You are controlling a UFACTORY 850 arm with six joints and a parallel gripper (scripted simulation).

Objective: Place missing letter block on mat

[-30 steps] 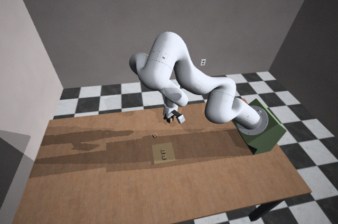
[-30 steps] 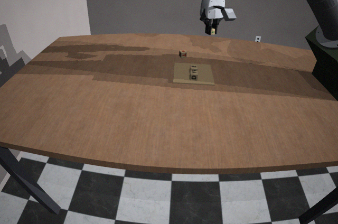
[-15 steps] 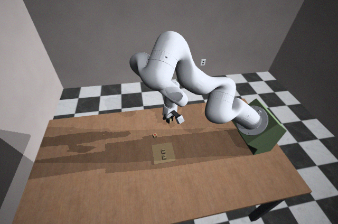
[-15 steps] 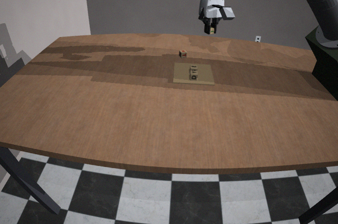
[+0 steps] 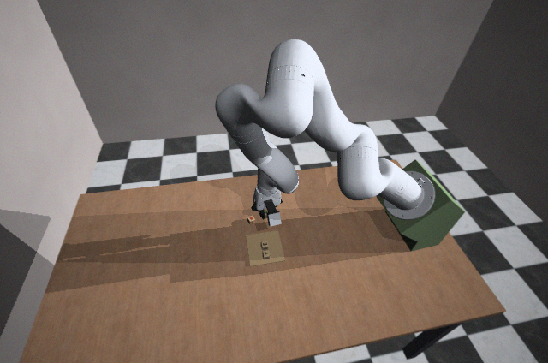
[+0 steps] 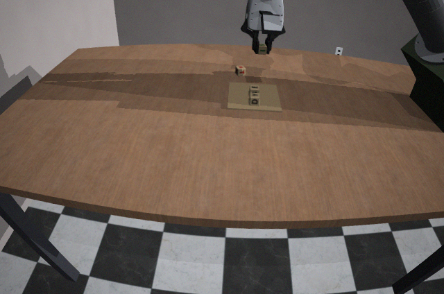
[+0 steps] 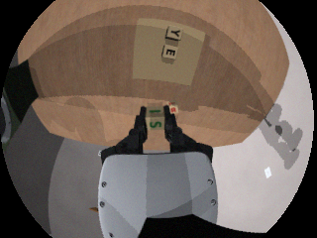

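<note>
Now: the tan mat 20 mm ahead of my hand, 90 mm to the left of it and 120 mm below it. Round my hand: green-lettered block: 10 mm below; then red-lettered block: 50 mm ahead, 50 mm to the right, 110 mm below.
</note>
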